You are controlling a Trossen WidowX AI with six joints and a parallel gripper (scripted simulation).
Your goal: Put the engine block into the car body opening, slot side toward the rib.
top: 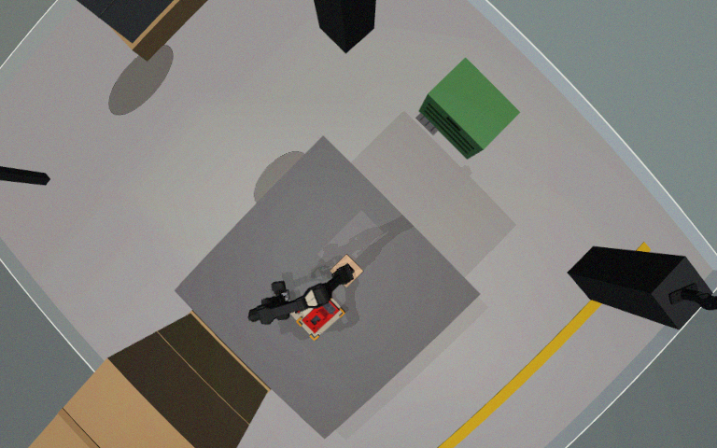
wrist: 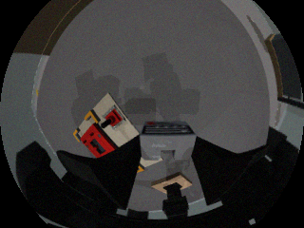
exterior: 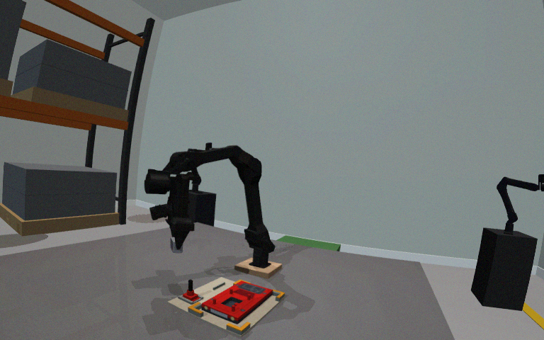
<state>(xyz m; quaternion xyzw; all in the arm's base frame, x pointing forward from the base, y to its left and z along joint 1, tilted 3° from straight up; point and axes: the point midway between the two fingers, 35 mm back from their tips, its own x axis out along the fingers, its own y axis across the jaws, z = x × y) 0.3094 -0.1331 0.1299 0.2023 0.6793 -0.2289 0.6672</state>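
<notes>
My gripper tip is 110 mm to the right of the black post, 80 mm above it and 60 mm short of it. The rest, counted from my gripper tip: engine block (10 mm above).
</notes>
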